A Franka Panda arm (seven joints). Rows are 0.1 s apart.
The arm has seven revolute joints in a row. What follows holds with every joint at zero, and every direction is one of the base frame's.
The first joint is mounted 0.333 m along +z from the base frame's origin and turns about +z.
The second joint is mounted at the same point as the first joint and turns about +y.
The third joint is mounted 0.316 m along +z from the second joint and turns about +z.
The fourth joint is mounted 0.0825 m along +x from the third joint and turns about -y.
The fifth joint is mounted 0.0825 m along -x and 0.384 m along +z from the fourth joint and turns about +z.
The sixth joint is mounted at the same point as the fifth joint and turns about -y.
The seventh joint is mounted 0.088 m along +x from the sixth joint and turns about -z.
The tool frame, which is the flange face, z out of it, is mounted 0.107 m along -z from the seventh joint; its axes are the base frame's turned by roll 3.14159, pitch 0 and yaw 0 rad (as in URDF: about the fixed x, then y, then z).
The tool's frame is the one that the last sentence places.
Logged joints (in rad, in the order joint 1, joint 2, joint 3, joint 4, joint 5, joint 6, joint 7), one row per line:
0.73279, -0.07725, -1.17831, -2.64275, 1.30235, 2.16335, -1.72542
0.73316, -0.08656, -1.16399, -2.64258, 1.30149, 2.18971, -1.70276
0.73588, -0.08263, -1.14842, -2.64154, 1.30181, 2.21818, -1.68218
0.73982, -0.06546, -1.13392, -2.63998, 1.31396, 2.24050, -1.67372
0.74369, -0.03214, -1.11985, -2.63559, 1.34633, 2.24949, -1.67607
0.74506, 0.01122, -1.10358, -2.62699, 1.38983, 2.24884, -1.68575
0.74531, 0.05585, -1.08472, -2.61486, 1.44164, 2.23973, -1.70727
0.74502, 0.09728, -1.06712, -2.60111, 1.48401, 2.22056, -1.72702
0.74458, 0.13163, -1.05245, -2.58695, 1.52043, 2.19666, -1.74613
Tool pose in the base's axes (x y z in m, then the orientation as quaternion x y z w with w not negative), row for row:
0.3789, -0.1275, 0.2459, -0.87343, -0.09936, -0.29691, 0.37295
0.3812, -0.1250, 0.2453, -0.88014, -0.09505, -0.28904, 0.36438
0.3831, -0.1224, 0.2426, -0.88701, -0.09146, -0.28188, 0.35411
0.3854, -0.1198, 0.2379, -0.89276, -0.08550, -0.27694, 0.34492
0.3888, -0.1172, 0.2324, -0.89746, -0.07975, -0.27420, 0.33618
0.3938, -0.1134, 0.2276, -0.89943, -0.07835, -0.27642, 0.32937
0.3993, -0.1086, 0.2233, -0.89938, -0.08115, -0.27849, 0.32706
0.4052, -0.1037, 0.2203, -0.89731, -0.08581, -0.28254, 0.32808
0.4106, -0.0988, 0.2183, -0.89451, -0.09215, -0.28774, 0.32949
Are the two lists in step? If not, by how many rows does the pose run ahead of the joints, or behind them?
The pose runs 1 row ahead of the joints: the pose in row i belongs to the joints in row i + 1.
